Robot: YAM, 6 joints.
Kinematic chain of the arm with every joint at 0, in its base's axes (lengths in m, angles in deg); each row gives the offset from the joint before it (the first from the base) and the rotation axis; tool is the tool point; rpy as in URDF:
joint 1: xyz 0 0 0.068 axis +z
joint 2: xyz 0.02 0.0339 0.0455 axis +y
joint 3: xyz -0.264 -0.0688 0 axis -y
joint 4: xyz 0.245 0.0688 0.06 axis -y
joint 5: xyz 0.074 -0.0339 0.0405 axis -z
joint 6: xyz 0.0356 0 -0.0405 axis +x
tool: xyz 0 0 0 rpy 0 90 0
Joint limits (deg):
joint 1: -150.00..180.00
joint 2: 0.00..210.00
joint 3: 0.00..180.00
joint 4: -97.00..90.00
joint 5: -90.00..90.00
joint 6: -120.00..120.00
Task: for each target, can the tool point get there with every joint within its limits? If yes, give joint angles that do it. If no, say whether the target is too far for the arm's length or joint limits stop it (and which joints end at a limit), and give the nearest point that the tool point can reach.
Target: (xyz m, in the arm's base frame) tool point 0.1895 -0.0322 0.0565
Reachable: yes | joints -10.93 102.81 33.20 -35.23 -6.87 44.03
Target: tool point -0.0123 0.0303 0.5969
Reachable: yes | joints 135.11 53.20 114.56 -46.12 21.01 -64.44
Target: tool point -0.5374 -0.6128 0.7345
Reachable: no: too far | nearest point -0.3384 -0.3859 0.4987 | short by 0.383 m
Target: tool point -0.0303 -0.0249 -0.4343
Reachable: no: joint limits stop it (at a limit: joint 2) | nearest point -0.0663 -0.0545 -0.3417 | short by 0.104 m
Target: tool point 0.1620 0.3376 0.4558
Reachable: yes | joints 59.13 108.56 130.37 -62.48 -73.77 -66.36
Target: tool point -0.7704 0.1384 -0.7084
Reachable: no: too far | nearest point -0.4627 0.0831 -0.3046 | short by 0.511 m
